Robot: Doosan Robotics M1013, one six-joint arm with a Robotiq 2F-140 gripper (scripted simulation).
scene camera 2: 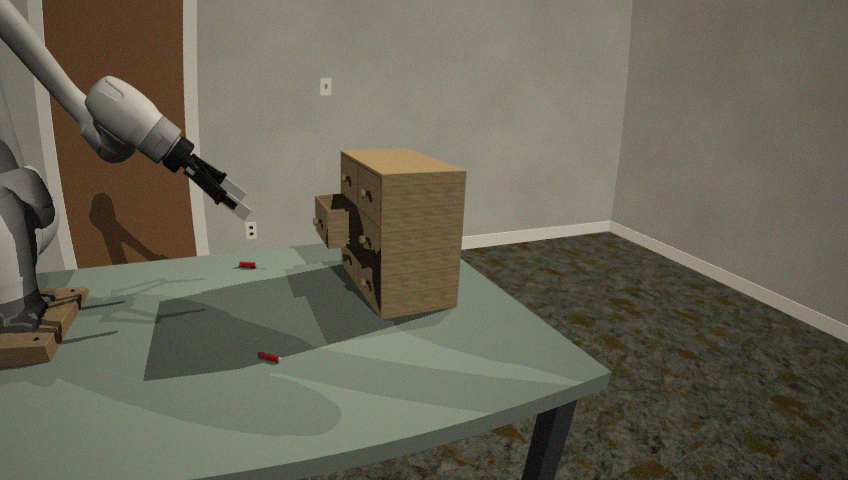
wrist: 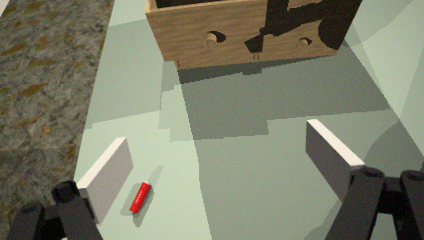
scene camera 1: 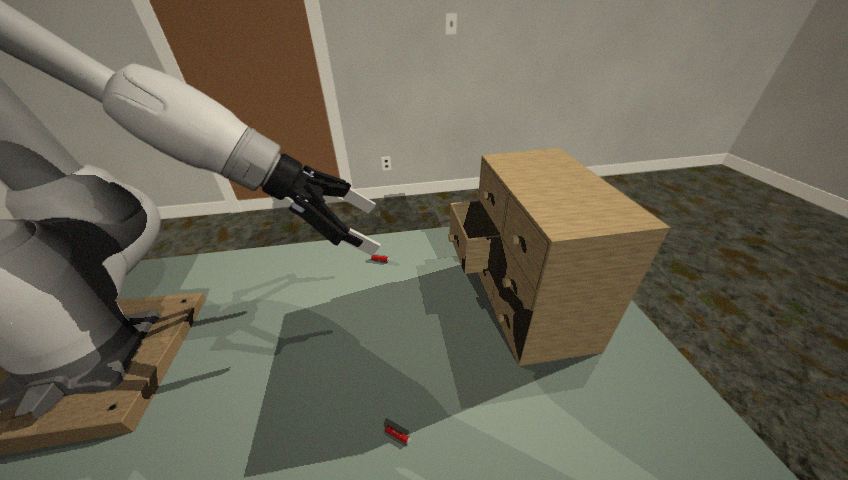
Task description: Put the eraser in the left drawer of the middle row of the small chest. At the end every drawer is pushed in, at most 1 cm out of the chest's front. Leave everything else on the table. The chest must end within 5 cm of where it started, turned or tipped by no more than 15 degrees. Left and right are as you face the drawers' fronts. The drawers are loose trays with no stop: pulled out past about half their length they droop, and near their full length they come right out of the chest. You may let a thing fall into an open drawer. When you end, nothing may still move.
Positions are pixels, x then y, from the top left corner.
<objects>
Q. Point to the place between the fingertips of my gripper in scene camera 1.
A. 373, 227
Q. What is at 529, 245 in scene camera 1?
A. A drawer.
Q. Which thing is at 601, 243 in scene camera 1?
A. A wooden chest.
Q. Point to a drawer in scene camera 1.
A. At 476, 239
</objects>
